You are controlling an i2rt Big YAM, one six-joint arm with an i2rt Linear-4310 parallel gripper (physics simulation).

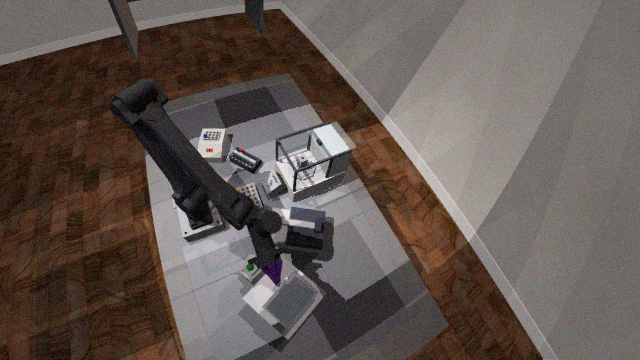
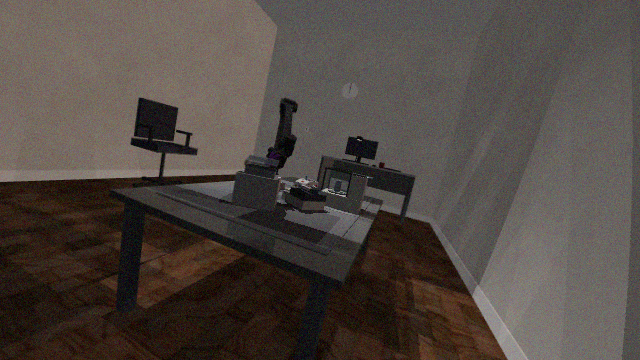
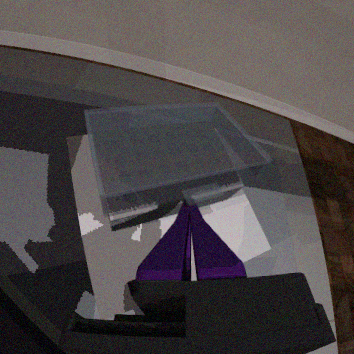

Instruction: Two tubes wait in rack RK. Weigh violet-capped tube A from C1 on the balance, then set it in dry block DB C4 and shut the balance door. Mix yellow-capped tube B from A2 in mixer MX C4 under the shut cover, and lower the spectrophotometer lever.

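Observation:
My gripper (image 1: pixel 277 285) (image 3: pixel 189 203) is shut and empty, its violet fingertips at the near edge of a translucent cover (image 1: pixel 294 300) (image 3: pixel 165 150) (image 2: pixel 261 166). This cover is over a white box-shaped device (image 1: pixel 256 295) (image 2: pixel 256 190), probably the mixer; whether it is fully shut I cannot tell. The glass-sided balance (image 1: pixel 339 167) has a small violet spot (image 1: pixel 282 160) at its left side, too small to identify. A pale block with holes (image 1: pixel 254 194) is partly hidden by the arm; a yellow spot (image 1: pixel 239 190) shows there. I cannot identify tube A or tube B.
A small box with a green button (image 1: pixel 250 268) stands beside the mixer. A dark device with a pale bar (image 1: pixel 306 225) stands between mixer and balance. Farther back are a small grey device (image 1: pixel 273 184), a black block (image 1: pixel 245 160) and a white device with a red display (image 1: pixel 214 142).

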